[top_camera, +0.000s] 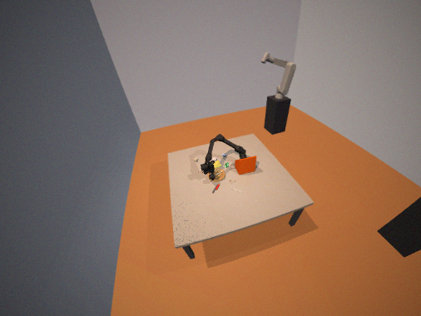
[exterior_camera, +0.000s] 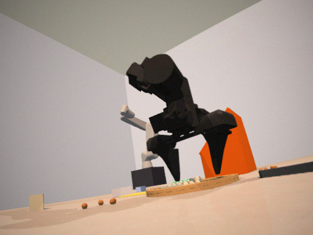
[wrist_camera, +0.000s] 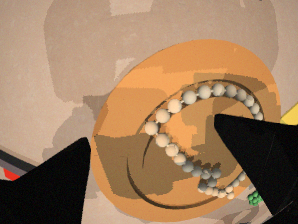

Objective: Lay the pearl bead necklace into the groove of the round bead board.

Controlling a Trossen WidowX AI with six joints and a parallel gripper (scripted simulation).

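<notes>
My gripper tip is now 50 mm past the round wooden bead board, 30 mm to the left of it and 10 mm above it. Also, from my gripper tip: tan cube 360 mm to the right, 110 mm ahead; then yellow flat piece 200 mm to the right, 110 mm behind, 20 mm below; then red-handled tool 150 mm to the left, 10 mm below.
</notes>
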